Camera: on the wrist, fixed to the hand. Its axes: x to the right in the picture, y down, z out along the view.
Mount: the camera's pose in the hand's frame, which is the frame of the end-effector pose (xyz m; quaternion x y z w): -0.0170 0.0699 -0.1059 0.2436 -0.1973 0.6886 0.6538
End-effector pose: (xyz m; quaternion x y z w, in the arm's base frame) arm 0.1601 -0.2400 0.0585 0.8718 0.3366 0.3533 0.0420
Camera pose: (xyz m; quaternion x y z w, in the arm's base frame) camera 0.1219 -0.3217 0.1493 -0.8818 0.3025 -0.0059 0.3618
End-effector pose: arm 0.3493 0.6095 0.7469 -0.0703 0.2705 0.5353 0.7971
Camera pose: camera 0.2445 0.5823 0.6786 0.4401 0.1984 0.8469 0.2230
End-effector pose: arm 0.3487 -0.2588 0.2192 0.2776 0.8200 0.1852 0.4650
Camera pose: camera 0.2839 -0.2200 0.3225 0.8960 0.2983 0.1868 0.2707
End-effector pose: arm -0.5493 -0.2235 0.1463 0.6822 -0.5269 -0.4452 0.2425
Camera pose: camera -0.4939 -0.2451 0.2597 0.0544 -0.9706 -0.1303 0.1950
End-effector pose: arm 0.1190 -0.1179 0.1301 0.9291 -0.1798 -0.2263 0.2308
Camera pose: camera 0.1421 -0.1316 0.2553 0.4952 -0.8580 -0.1285 0.0449
